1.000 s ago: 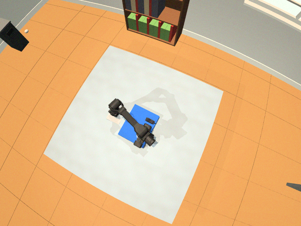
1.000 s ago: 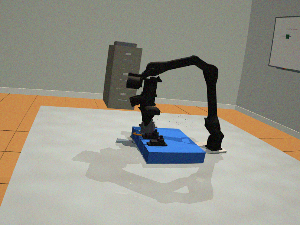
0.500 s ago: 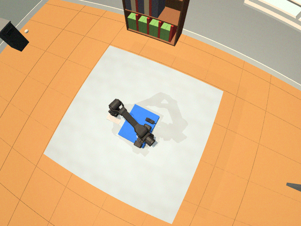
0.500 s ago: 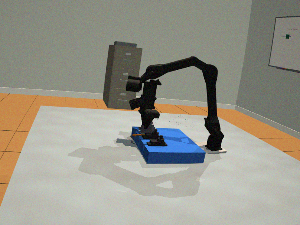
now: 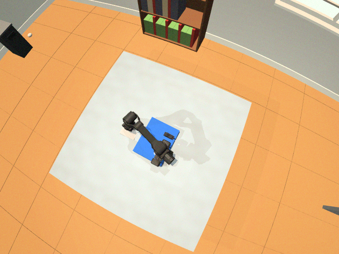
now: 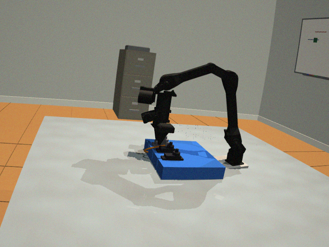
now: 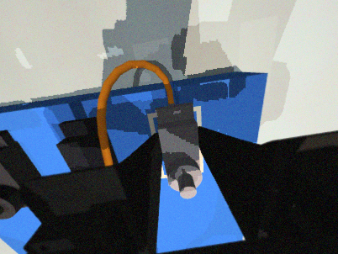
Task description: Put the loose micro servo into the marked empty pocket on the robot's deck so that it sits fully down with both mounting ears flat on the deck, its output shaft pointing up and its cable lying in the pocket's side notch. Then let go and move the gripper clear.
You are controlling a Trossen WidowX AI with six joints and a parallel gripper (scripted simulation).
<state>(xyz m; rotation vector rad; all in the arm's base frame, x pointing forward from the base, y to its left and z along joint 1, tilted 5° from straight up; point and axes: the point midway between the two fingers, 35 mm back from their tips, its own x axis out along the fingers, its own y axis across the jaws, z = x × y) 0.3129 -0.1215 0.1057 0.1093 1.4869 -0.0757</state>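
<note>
Now: the deck 11 cm behind my gripper tip, 9 cm to the left of it and 3 cm below it.
</note>
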